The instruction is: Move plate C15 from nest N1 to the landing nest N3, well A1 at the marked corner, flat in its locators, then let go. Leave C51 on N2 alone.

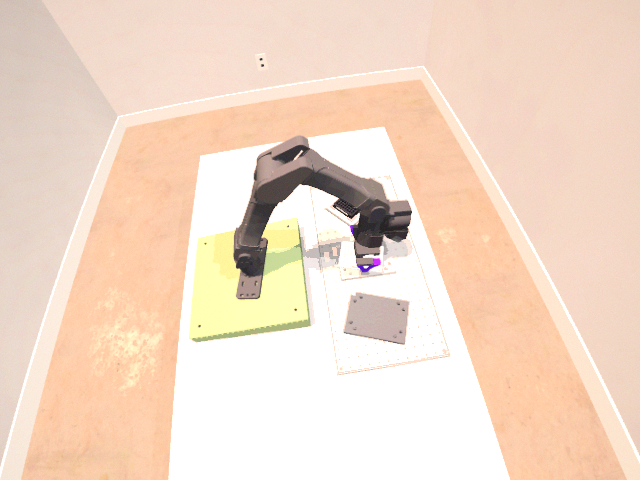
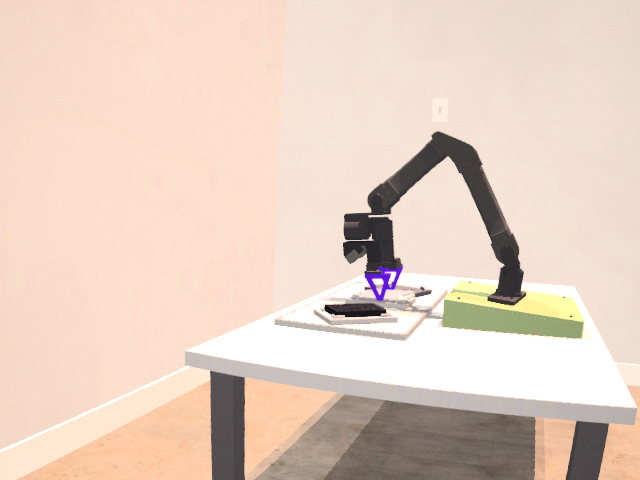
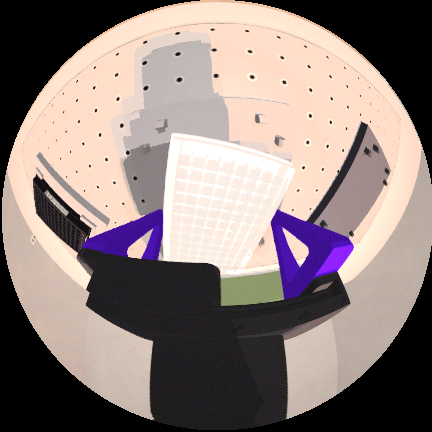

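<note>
The white well plate C15 lies on the pale landing nest in the middle of the perforated board. My gripper is open. Its purple fingers stand low on either side of the plate's near end, spread wide. The black plate C51 sits on its own nest at one end of the board. The grey nest at the other end holds no plate.
The arm's base stands on a green block beside the board, on a white table. Small locator pegs stand on the board just past the white plate.
</note>
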